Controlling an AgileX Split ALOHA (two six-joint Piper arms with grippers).
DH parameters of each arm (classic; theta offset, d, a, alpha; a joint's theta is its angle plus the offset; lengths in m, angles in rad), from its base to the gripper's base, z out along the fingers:
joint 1: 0 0.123 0 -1.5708
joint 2: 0.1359 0 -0.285 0
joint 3: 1.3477 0 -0.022 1.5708
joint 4: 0 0.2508 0 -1.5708
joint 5: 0 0 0.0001 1.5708
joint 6: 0 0.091 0 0
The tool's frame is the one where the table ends.
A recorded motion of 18 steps. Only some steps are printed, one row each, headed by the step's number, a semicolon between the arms.
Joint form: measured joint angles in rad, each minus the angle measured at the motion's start. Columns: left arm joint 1, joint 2, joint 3, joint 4, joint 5, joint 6; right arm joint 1, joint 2, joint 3, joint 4, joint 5, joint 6.
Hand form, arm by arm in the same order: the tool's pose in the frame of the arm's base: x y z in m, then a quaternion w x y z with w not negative. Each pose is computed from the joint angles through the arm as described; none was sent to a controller.
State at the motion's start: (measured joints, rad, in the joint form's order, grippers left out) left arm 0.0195 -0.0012 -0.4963 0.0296 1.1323 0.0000; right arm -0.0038 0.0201 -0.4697 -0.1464 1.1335 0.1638
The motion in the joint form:
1: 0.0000 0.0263 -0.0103 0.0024 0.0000 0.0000; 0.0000 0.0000 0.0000 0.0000 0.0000 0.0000
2: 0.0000 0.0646 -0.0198 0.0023 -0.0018 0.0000; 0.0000 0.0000 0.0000 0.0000 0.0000 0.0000
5: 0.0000 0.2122 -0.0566 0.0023 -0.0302 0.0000; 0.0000 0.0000 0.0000 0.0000 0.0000 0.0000
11: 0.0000 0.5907 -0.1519 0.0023 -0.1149 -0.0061; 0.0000 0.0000 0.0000 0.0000 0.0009 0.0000
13: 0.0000 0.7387 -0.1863 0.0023 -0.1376 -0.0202; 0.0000 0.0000 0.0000 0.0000 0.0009 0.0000
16: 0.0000 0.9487 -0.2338 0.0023 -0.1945 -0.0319; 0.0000 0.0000 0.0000 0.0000 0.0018 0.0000
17: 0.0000 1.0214 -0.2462 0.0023 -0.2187 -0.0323; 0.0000 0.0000 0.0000 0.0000 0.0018 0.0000
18: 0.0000 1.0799 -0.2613 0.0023 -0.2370 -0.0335; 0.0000 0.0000 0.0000 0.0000 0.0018 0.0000
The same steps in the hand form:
1: -0.0050 0.0025 0.2736 0.48234 -0.00958 0.87569 0.02067; -0.0025 -0.0120 0.2640 0.47111 0.07740 0.87796 -0.03551
2: -0.0001 0.0026 0.2765 0.47047 -0.00939 0.88213 0.02051; -0.0025 -0.0120 0.2640 0.47111 0.07740 0.87796 -0.03551
5: 0.0219 0.0030 0.2875 0.43374 -0.00847 0.90077 0.02017; -0.0025 -0.0120 0.2640 0.47111 0.07740 0.87796 -0.03551
11: 0.0901 0.0042 0.3006 0.34241 -0.00880 0.93934 0.01791; -0.0026 -0.0120 0.2639 0.47071 0.07745 0.87816 -0.03554
13: 0.1188 0.0048 0.2969 0.29949 -0.01465 0.95386 0.01526; -0.0026 -0.0120 0.2639 0.47071 0.07745 0.87816 -0.03554
16: 0.1618 0.0055 0.2843 0.24881 -0.01895 0.96828 0.01326; -0.0026 -0.0120 0.2638 0.47032 0.07750 0.87837 -0.03557
17: 0.1764 0.0057 0.2767 0.23129 -0.01863 0.97262 0.01305; -0.0026 -0.0120 0.2638 0.47032 0.07750 0.87837 -0.03557
18: 0.1884 0.0059 0.2711 0.21907 -0.01885 0.97544 0.01279; -0.0026 -0.0120 0.2638 0.47032 0.07750 0.87837 -0.03557

